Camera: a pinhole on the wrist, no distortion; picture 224 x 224 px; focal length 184.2 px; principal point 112.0 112.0 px. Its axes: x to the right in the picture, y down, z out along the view. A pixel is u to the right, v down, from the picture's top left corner.
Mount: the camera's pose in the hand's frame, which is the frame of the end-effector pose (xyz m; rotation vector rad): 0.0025 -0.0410 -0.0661 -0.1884 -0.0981 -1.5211
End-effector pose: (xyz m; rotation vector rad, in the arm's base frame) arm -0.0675 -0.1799 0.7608 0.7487 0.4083 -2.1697
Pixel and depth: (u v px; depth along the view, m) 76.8 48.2 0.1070
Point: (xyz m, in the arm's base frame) -0.0684 -0.1800 0.8087
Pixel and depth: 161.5 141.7 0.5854
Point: -0.4031 -0.4746 1.0898
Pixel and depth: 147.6 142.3 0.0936
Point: -0.1219 -0.1818 0.7693
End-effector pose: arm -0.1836 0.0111 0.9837 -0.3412 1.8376 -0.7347
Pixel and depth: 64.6 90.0 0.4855
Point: 0.2076 0.0340 0.8125
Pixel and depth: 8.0 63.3 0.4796
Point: 0.2264 0.1923 0.7875
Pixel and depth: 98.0 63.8 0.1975
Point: -0.0501 -0.0024 0.9778
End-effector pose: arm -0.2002 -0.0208 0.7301 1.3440 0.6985 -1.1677
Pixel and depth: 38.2 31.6 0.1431
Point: -0.1976 -0.0793 0.8058
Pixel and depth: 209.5 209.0 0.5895
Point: -0.4181 -0.5965 0.4075
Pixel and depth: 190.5 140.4 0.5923
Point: -0.4447 -0.5581 0.6298
